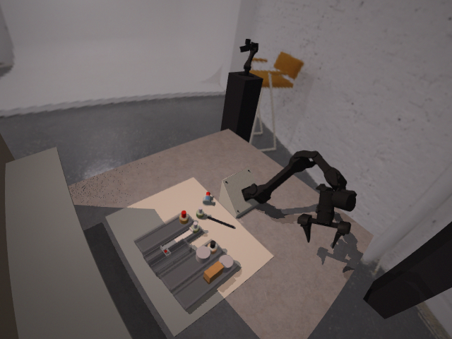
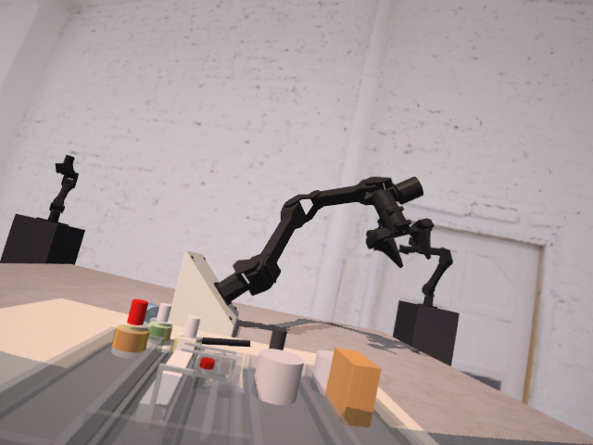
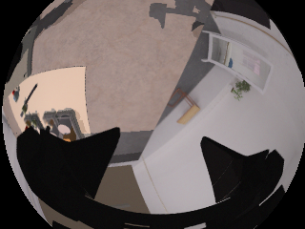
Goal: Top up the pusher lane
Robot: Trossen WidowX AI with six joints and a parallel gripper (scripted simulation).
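My gripper tip is now 11 cm short of the black stick, 41 cm to the left of it and 24 cm above it. Also, from my gripper tip: sprung lane (39 cm ahead, 40 cm to the right, 23 cm below); red mark (43 cm ahead, 38 cm to the right, 18 cm below).
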